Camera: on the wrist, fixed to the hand. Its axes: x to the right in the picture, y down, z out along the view.
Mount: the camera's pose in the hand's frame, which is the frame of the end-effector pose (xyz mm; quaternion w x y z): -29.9 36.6 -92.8 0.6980 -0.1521 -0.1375 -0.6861
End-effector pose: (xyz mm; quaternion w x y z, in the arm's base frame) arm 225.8 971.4 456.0 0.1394 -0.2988 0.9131 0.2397
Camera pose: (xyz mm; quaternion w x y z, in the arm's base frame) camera 216.4 963.2 559.4 0.3419 -0.8233 0.3767 0.2516
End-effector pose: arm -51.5 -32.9 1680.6 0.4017 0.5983 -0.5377 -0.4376
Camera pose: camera 25.3 -5.8 1745.5 0.0028 -0.6653 -0.0465 0.7451
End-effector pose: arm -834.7 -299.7 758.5 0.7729 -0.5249 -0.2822 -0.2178
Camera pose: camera -814.6 -372.2 686.5 0.2714 -0.3203 -0.6303 -0.6531
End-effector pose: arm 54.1 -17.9 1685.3 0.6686 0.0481 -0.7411 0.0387
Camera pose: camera 144.2 30.3 1665.4 0.3986 0.4457 -0.5821 -0.5510
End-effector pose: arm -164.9 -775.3 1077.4 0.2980 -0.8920 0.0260 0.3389
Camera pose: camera -142.3 -861.0 1132.1 0.3084 -0.6392 -0.6864 0.1587
